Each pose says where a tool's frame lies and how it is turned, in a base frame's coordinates. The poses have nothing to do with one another.
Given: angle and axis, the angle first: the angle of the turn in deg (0 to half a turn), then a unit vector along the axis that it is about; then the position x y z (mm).
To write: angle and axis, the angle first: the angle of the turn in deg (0 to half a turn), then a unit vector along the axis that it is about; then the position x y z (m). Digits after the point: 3 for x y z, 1 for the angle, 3 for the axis.
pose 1, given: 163.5, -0.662, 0.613, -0.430, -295, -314, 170
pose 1, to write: 163.5, -0.662, 0.613, -0.430, -0.295, -0.314, 0.170
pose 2, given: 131.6, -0.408, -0.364, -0.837, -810, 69, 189
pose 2, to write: 131.6, -0.408, -0.364, -0.837, -0.810, 0.069, 0.189
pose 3, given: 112.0, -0.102, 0.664, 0.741, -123, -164, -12
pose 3, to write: 112.0, -0.102, 0.664, 0.741, -0.123, -0.164, -0.012
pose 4, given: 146.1, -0.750, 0.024, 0.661, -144, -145, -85
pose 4, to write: 146.1, -0.750, 0.024, 0.661, -0.144, -0.145, -0.085
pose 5, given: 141.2, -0.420, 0.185, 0.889, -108, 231, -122
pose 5, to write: 141.2, -0.420, 0.185, 0.889, -0.108, 0.231, -0.122
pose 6, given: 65.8, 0.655, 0.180, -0.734, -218, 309, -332
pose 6, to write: 65.8, 0.655, 0.180, -0.734, -0.218, 0.309, -0.332
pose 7, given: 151.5, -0.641, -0.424, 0.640, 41, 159, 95
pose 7, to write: 151.5, -0.641, -0.424, 0.640, 0.041, 0.159, 0.095
